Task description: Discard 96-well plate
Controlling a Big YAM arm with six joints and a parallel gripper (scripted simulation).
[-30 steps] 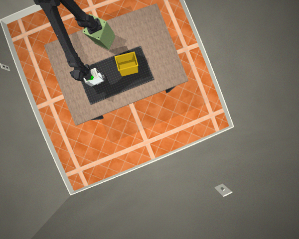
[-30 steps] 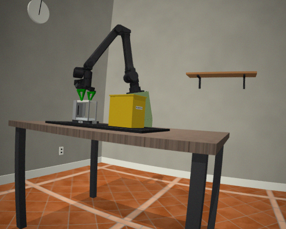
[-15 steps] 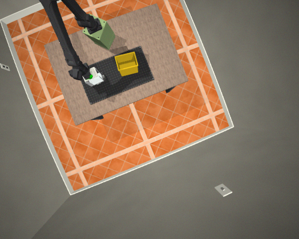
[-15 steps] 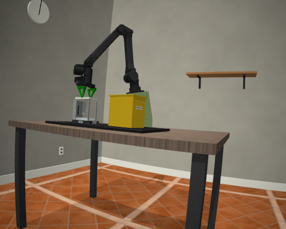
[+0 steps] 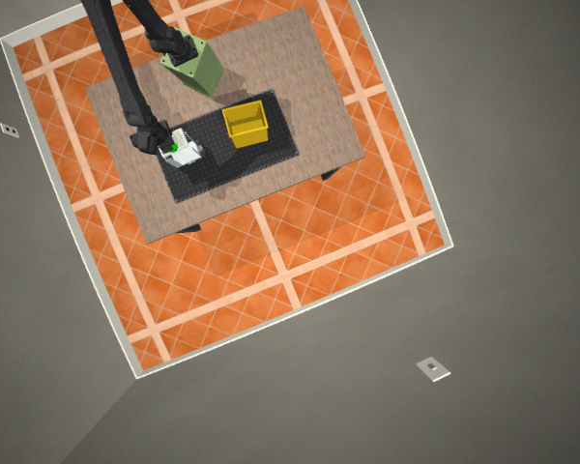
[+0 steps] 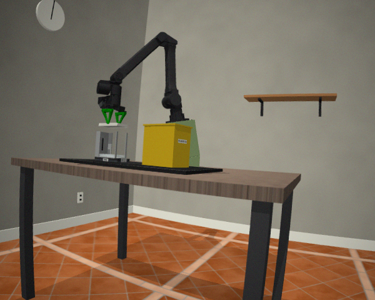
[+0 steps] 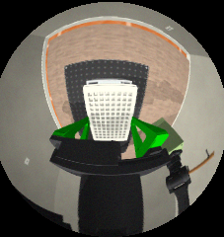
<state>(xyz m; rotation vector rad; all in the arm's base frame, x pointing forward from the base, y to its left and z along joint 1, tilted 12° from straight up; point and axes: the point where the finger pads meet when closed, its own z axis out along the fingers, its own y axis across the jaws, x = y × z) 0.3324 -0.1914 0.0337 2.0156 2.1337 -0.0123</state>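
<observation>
My hand is 10 mm short of the yellow plastics bin W1, 340 mm to the right of it and 110 mm above it.
</observation>
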